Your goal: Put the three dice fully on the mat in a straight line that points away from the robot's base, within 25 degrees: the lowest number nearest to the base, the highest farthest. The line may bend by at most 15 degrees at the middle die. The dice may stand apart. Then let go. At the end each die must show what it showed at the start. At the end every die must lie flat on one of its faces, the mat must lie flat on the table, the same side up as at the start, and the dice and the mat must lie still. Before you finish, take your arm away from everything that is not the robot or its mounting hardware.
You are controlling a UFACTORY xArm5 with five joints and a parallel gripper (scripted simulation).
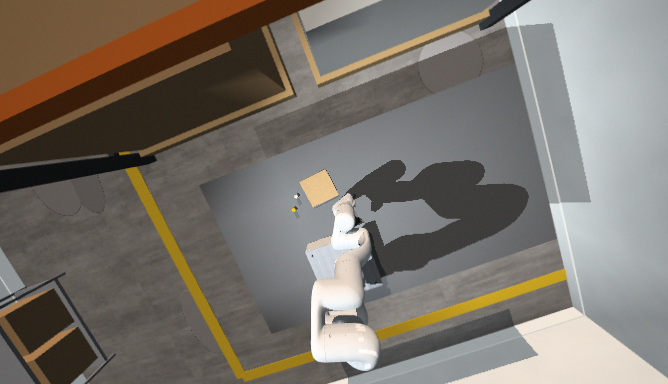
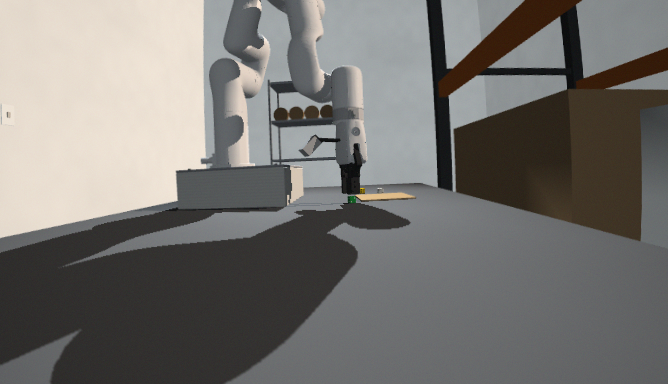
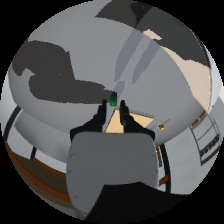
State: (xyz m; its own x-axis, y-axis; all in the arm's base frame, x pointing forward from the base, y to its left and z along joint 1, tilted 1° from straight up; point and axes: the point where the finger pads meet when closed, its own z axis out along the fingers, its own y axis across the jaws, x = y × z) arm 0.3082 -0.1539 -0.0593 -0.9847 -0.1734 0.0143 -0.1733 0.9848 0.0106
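My hand is 3 cm above the green die. From my hand the other things lie so: yellow die: 24 cm to the left, 8 cm ahead, 3 cm below; white die: 19 cm to the left, 13 cm ahead, 3 cm below; tan mat: 10 cm ahead, 8 cm to the left, 4 cm below.
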